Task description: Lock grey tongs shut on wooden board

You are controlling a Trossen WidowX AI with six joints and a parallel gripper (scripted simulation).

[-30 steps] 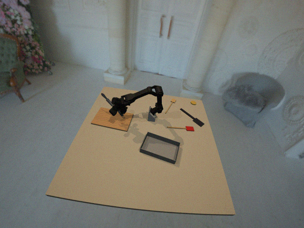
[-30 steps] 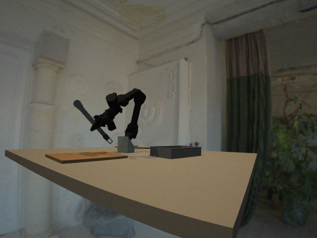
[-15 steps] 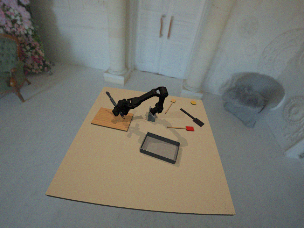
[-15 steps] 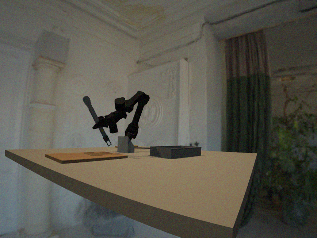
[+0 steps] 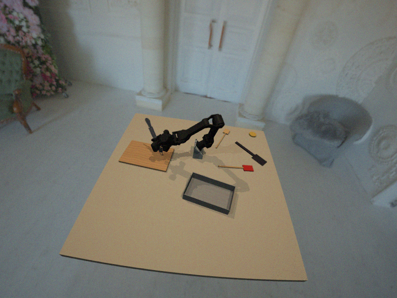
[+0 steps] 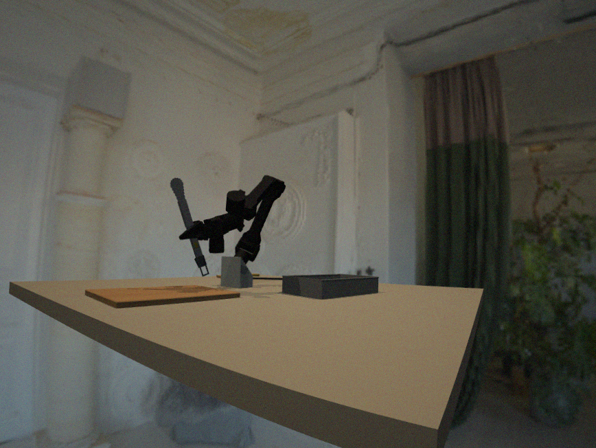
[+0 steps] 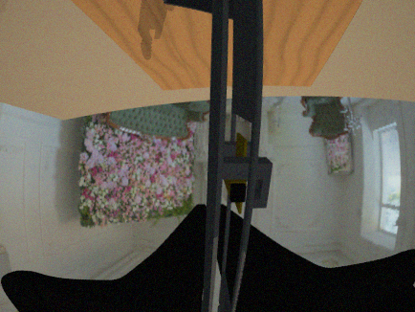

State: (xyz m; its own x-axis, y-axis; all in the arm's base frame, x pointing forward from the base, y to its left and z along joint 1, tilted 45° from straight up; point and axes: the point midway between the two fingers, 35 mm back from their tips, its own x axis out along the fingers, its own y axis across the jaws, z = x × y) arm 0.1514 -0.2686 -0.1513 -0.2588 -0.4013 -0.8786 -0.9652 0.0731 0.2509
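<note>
Right now my gripper tip is 16 cm above the wooden board and 4 cm to the left of it. Round my gripper tip: roasting tin 47 cm to the left, 23 cm ahead, 14 cm below; then black spatula 78 cm to the left, 26 cm behind, 17 cm below; then red spatula 67 cm to the left, 16 cm below, 7 cm behind.
</note>
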